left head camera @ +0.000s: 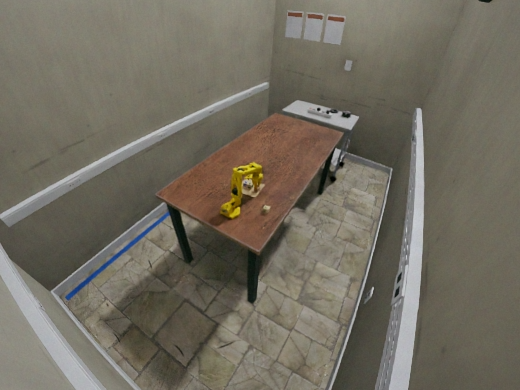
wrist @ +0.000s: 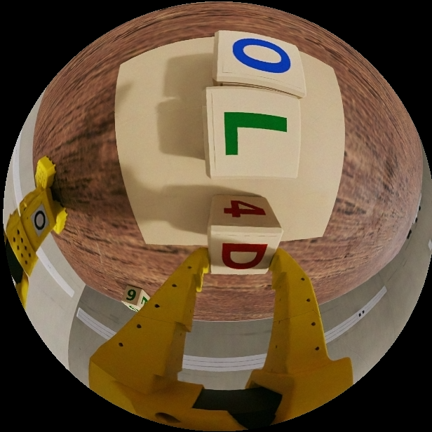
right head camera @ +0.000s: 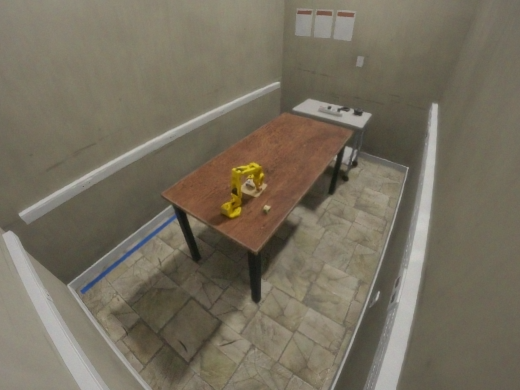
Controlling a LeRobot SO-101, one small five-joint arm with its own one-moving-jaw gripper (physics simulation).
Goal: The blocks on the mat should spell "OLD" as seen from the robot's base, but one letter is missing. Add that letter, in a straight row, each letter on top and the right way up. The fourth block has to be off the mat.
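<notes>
In the wrist view a blue O block (wrist: 260, 56) and a green L block (wrist: 255, 132) lie close together on the pale mat (wrist: 135, 150) (left head camera: 251, 194) (right head camera: 254, 194), letters on top, upright as seen from the base. The red D block (wrist: 242, 251) is beyond the L, apart from it, at the mat's edge. D is on top, the right way up; a red 4 faces the L. My gripper (wrist: 241, 261) is shut on the D block, one jaw pressing each side. Whether the D block's underside is fully on the mat is hidden.
A fourth block (wrist: 132, 296) (left head camera: 266, 208) (right head camera: 267, 208), with a green 9, lies off the mat on the brown table (left head camera: 290, 145) (right head camera: 300, 142). The yellow arm base (left head camera: 231, 210) (right head camera: 231, 210) stands on the near part of the table. A white cart (left head camera: 300, 107) stands behind.
</notes>
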